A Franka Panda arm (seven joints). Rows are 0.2 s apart.
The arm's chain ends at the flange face. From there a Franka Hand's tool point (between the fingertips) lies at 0.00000 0.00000 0.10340 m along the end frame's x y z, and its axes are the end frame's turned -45 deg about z.
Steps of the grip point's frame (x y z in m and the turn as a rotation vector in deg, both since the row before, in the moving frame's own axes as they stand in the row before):
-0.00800, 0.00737, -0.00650, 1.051, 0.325, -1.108
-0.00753, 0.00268, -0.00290, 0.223, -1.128, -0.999
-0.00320, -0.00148, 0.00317, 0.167, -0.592, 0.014
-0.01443, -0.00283, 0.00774, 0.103, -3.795, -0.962
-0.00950, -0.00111, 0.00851, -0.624, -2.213, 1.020
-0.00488, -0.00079, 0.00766, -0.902, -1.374, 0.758
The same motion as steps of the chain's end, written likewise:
0.00050, 0.01261, -0.00648, 0.973, -0.513, -1.108
-0.00172, 0.00605, -0.00288, -0.640, -0.955, -0.999
-0.00234, 0.00067, 0.00318, -0.301, -0.537, 0.014
-0.00727, 0.00345, 0.00797, -2.611, -2.756, -0.962
-0.00544, 0.00233, 0.00859, -2.006, -1.124, 1.020
-0.00339, -0.00001, 0.00770, -1.609, -0.334, 0.758

